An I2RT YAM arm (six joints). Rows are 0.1 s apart.
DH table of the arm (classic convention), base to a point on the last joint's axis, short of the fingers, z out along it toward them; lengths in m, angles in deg. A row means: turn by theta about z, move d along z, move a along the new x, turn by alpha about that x. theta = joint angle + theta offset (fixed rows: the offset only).
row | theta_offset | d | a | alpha
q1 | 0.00 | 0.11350 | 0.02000 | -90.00
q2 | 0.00 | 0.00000 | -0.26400 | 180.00
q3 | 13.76 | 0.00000 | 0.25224 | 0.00
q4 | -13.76 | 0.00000 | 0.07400 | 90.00
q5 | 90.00 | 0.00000 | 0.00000 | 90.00
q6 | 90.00 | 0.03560 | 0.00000 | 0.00
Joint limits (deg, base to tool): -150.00..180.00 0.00..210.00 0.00..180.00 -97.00..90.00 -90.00..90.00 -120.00..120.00
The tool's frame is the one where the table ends.
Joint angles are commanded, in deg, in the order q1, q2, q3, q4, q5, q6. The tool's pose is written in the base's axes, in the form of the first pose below.
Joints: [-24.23 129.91 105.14 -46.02 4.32 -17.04]
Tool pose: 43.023, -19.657, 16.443, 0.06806, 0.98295, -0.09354, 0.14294
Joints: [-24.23 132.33 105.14 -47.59 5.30 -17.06]
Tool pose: 42.894, -19.665, 14.448, 0.06802, 0.98781, -0.08953, 0.10763
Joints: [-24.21 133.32 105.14 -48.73 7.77 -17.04]
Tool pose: 42.684, -19.720, 13.632, 0.06969, 0.98878, -0.10306, 0.08272
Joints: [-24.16 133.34 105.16 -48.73 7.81 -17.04]
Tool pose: 42.706, -19.687, 13.626, 0.06929, 0.98878, -0.10334, 0.08264
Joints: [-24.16 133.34 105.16 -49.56 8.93 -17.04]
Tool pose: 42.535, -19.686, 13.601, 0.06985, 0.98884, -0.10991, 0.07242
